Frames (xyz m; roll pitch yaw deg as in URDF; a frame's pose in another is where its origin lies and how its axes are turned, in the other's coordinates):
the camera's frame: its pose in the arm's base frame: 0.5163 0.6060 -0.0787 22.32 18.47 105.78
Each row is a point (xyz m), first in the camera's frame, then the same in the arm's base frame.
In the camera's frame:
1: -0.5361 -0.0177 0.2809
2: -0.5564 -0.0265 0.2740
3: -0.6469 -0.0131 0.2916
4: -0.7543 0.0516 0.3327
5: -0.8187 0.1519 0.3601
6: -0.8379 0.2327 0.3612
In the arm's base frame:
1: 0.7512 0.2273 0.3312
2: 0.7626 0.2073 0.3284
3: 0.7786 0.1297 0.3774
4: 0.7583 0.0387 0.4708
5: 0.6902 -0.0231 0.5513
6: 0.6209 -0.0512 0.5875

